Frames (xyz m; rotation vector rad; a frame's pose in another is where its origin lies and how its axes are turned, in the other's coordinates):
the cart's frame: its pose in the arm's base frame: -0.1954 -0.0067 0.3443 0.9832 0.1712 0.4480
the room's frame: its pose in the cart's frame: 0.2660 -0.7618 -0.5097 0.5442 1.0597 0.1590
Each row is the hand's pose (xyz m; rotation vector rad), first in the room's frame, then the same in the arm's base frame.
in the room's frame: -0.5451 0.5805 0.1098 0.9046 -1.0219 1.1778
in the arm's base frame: 0.1859 -0.3611 0.0666 2.8662 0.0078 0.3648
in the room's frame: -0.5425 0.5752 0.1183 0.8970 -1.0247 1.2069
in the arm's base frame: 0.1943 -0.3596 0.0608 2.8769 -0.0245 0.3812
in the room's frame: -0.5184 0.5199 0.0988 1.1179 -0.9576 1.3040
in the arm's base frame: 0.1743 -0.3389 0.0043 3.1020 0.0171 0.2967
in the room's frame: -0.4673 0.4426 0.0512 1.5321 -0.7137 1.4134
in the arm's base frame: 0.1272 -0.2912 -0.0755 -2.7611 -0.1997 -0.1213
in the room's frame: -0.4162 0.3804 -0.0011 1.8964 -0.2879 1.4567
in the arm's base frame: 0.0760 -0.2420 -0.1400 -2.3216 -0.4397 -0.0695
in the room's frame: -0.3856 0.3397 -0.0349 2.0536 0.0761 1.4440
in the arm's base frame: 0.0427 -0.2126 -0.1820 -2.0259 -0.6064 -0.1089
